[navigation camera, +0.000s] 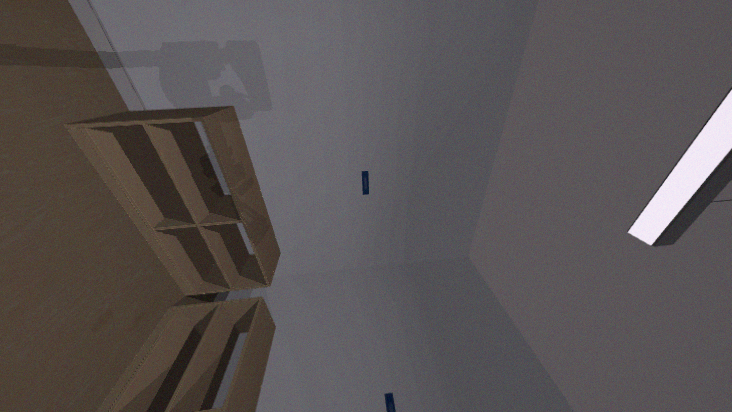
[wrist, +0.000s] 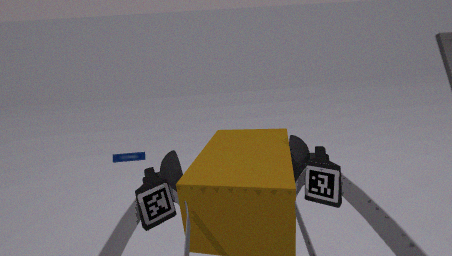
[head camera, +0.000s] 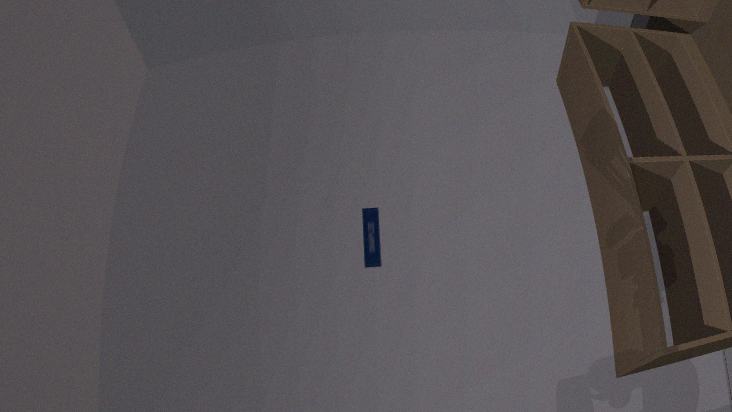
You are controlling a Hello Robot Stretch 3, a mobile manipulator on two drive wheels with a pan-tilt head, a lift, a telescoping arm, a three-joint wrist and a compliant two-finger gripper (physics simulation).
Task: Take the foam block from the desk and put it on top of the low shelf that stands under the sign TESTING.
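Places are measured from the robot's base along level axes (x back, y right, z up), in metres.
Pixels of known places: gripper, fingertip midpoint: (wrist: 233,161).
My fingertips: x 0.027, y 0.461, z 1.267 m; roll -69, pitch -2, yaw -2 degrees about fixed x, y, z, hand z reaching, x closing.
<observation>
Ahead of a thing's pixels: the offset from my fingertips to its middle. "pt": to the spot under its first point. Level surfaces: height alone.
The yellow foam block {dy -0.023, dx +0.007, dz -0.014 m} (wrist: 237,159) is held between the two rubber fingertips of my gripper (wrist: 233,161) in the wrist view. No surface shows under the block there. A low wooden shelf {dz -0.657 m} (head camera: 589,153) (navigation camera: 248,189) stands against the wall, at the right in the head view and left of centre in the navigation view; both views are turned sideways. A blue sign {dy +0.258, dx -1.734, dz +0.133 m} (head camera: 371,237) (navigation camera: 365,182) hangs on the wall above this shelf; its lettering is too blurred to read. A blue sign {dy +1.226, dx -0.620, dz +0.133 m} (wrist: 128,157) also shows left of the gripper in the wrist view. The desk does not show.
A second wooden shelf (navigation camera: 261,353) stands beside the first, separated by a narrow gap. Another blue sign {pt dy +1.223, dx -0.677, dz +0.130 m} (navigation camera: 389,402) is cut off at the bottom edge of the navigation view. A ceiling lamp (navigation camera: 688,179) is at the right. A grey-edged panel (wrist: 446,55) shows at the wrist view's right edge.
</observation>
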